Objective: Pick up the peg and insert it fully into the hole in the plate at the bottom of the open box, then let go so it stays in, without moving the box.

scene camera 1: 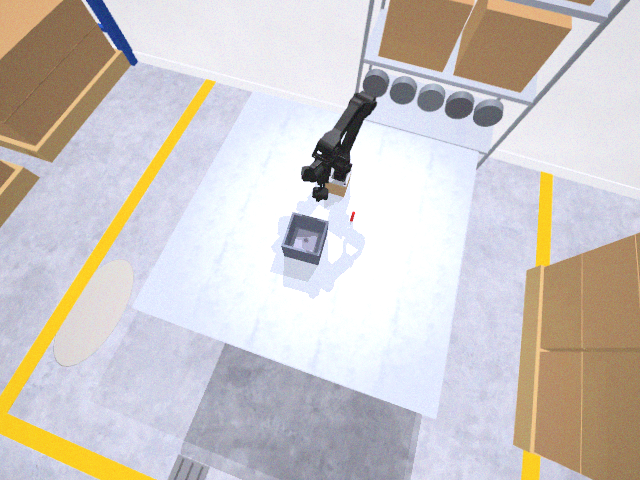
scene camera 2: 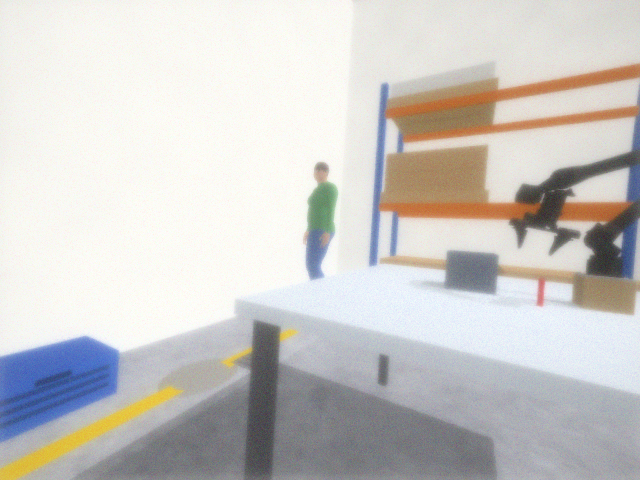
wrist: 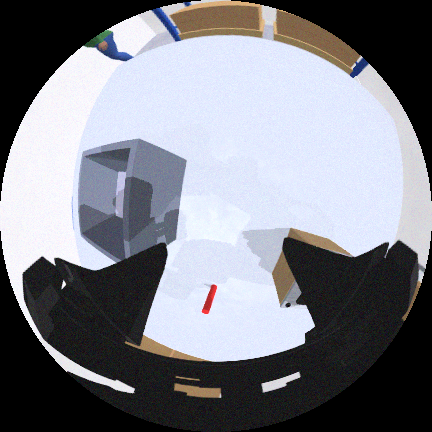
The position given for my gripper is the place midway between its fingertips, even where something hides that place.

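Observation:
Through scene camera 2 I see a grey box (scene camera 2: 477,272) as well as my gripper (scene camera 2: 533,252). Scene camera 1 shows me the grey box (scene camera 1: 297,221). In the wrist view there is my gripper (wrist: 225,247), and the grey box (wrist: 153,181) is there with it.

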